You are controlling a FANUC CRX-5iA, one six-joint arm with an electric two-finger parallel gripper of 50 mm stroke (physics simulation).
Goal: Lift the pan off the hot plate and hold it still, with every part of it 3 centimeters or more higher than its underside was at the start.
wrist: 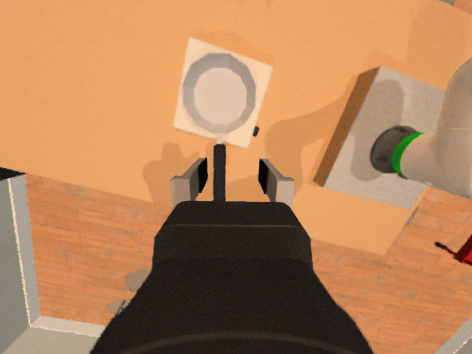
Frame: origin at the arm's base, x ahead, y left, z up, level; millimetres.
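Seen in the pictures: gripper, between the fingertips: [233, 169]; arm's base, origin of its link: [392, 150].
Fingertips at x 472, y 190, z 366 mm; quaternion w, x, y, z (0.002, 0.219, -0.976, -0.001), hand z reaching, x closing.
Observation:
Offsets run from my fingertips to a thing's top centre. "pt": to the spot under its first point. Level surfaces: height alone.
The round grey pan [220, 93] sits on the square cream hot plate @(pt dx +197, dy -156, dz -373 mm) [191, 48] in the upper middle of the wrist view. The pan's black handle @(dx -10, dy +105, dz -281 mm) [219, 170] points toward the bottom of the view. A small black knob @(dx -59, dy -45, dz -386 mm) [256, 131] shows at the hot plate's lower right edge. My gripper [233, 169] is open and empty. In the view the handle runs between the two fingers, nearer the left one, and its end is hidden behind the gripper body. The height of the fingers above the handle is hard to tell.
The hot plate stands on an orange table top @(dz -436 mm) [90, 100]. A grey block [350, 165] carries the arm's base [390, 150] at the right. A red object [466, 252] shows at the right edge. Grey walls [22, 250] stand at lower left, above a wooden floor [75, 240].

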